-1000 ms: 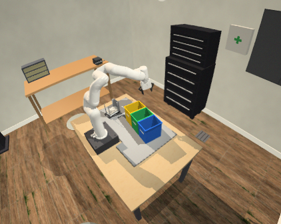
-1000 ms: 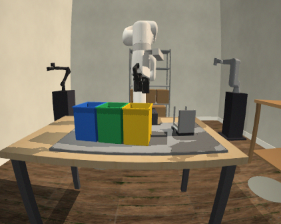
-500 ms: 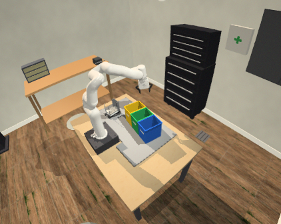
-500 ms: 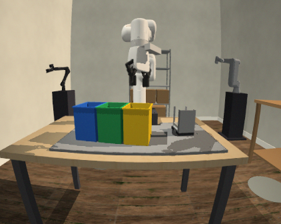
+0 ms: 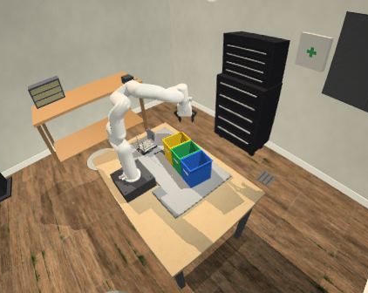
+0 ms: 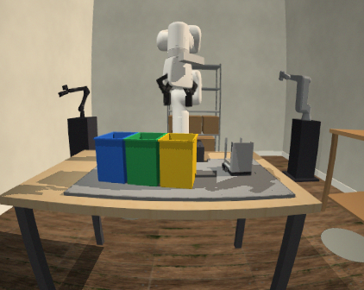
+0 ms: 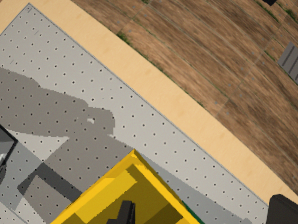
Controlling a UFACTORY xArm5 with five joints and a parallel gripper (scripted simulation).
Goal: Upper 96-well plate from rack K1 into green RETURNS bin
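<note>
Now: hand 270 mm above the white 96-well plate, 260 mm to the right of it and 230 mm past it. From my hand the other things lie so: yellow bin: 220 mm below, 100 mm behind; green bin: 220 mm below, 130 mm to the right, 110 mm behind; blue bin: 270 mm to the right, 220 mm below, 130 mm behind.
</note>
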